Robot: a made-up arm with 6 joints.
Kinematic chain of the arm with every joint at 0, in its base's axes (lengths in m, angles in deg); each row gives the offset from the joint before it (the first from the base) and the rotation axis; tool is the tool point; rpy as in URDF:
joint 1: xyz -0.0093 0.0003 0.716 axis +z
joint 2: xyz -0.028 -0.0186 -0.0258 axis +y
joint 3: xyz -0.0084 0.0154 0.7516 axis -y
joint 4: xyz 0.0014 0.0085 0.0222 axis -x
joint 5: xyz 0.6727 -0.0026 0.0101 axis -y
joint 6: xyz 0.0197 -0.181 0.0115 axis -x
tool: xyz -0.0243 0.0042 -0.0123 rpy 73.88 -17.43 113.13
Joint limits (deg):
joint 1: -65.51..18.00
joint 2: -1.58..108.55
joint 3: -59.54..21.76
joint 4: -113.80..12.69
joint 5: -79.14..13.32
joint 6: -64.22..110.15
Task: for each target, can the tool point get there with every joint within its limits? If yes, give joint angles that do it. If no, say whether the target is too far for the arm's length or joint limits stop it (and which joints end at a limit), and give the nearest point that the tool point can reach.
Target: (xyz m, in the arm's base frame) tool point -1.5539 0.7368 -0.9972
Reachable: no: too far | nearest point -0.1274 -0.1989 0.0546 | short by 2.004 m
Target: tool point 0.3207 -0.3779 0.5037
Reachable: yes | joints -29.29 51.07 -46.63 -8.16 -5.58 -32.34
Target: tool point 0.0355 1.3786 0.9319
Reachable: no: joint limits stop it (at a limit: joint 1, joint 4, joint 5) | nearest point 0.4136 0.2151 0.9319 | short by 1.223 m
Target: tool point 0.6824 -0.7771 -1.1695
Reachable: no: too far | nearest point 0.5409 -0.6181 -0.2201 | short by 0.973 m
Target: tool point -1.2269 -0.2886 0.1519
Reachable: no: joint limits stop it (at a limit: joint 1, joint 2, joint 5, joint 6) | nearest point -0.1689 -0.1126 0.2440 | short by 1.077 m
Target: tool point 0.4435 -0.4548 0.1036
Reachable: yes | joints -28.60 84.73 -17.37 0.41 -58.40 39.58
